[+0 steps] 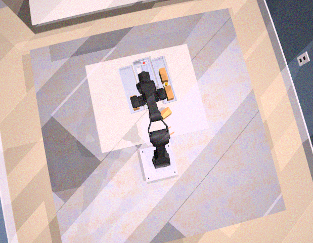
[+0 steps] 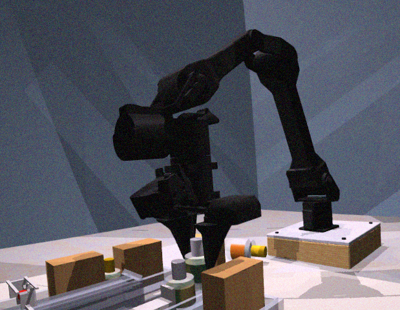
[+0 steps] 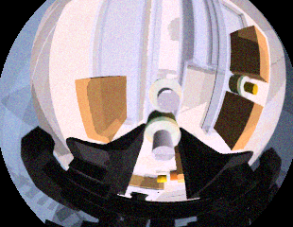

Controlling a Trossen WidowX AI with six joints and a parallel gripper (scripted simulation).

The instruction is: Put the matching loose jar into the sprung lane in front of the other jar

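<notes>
My gripper tip is 150 mm short of the sprung lane and 40 mm above it. The rest, counted from my gripper tip: red mark: 230 mm ahead, 20 mm above, 10 mm to the left.
</notes>
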